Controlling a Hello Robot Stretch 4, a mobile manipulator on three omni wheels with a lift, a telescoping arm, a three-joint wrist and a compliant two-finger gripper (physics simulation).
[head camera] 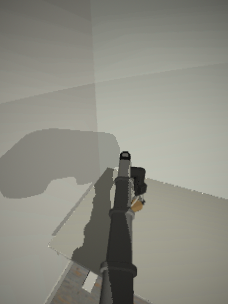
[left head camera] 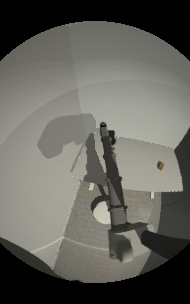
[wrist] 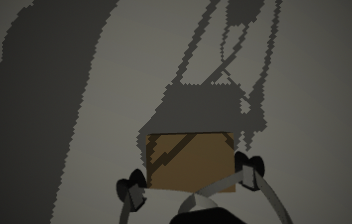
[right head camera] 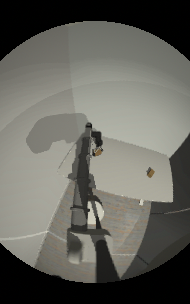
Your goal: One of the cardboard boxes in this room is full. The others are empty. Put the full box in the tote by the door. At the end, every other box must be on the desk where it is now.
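Pixels of known places: gripper, fingertip midpoint: (head camera: 135, 208) (wrist: 189, 173) (right head camera: 97, 153); robot's base, origin of the base link: (left head camera: 105, 211) (right head camera: 90, 211).
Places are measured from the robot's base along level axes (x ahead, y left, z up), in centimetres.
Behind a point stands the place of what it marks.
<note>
A brown cardboard box (head camera: 136, 205) @[y -9.2, x 71.4, z 74.3 cm] (right head camera: 97, 152) @[y -8.8, x 70.8, z 73.5 cm] (wrist: 190, 162) @[y -7.9, x 73.2, z 74.2 cm] rests on the pale desk (head camera: 175, 225) @[y -33.3, x 62.6, z 69.2 cm] (left head camera: 135, 167) @[y -36.9, x 46.9, z 69.2 cm] (right head camera: 122, 175) @[y -36.9, x 42.3, z 69.2 cm] (wrist: 305, 90) @[y -17.5, x 87.4, z 69.2 cm]. My gripper (wrist: 189, 173) @[y -8.8, x 71.6, z 71.0 cm] has one fingertip against each side of this box and looks shut on it. In the wrist view the arm's shadow crosses the box and the desk beyond it. The left head view hides this box behind the arm. A second brown box (left head camera: 160, 165) @[y -71.6, x 40.8, z 74.2 cm] (right head camera: 150, 172) @[y -72.3, x 41.1, z 74.2 cm] stands apart on the desk's right part. Whether either box is full cannot be seen. The tote does not show in these views.
My telescoping arm (head camera: 121, 235) @[y -0.3, x 30.7, z 112.9 cm] (left head camera: 113, 180) @[y 0.3, x 22.0, z 113.3 cm] (right head camera: 81, 185) @[y -0.5, x 19.8, z 113.2 cm] reaches over the desk. Walls meet in a corner behind the desk. A pale round object (left head camera: 102, 213) @[y 5.8, x -2.2, z 18.7 cm] (right head camera: 96, 212) @[y -9.3, x -0.3, z 18.7 cm] stands on the wood-patterned floor (left head camera: 80, 235) @[y 45.9, x -48.4, z -2.8 cm] (right head camera: 55, 235) @[y 62.9, x -62.3, z -2.8 cm], near the desk's front edge.
</note>
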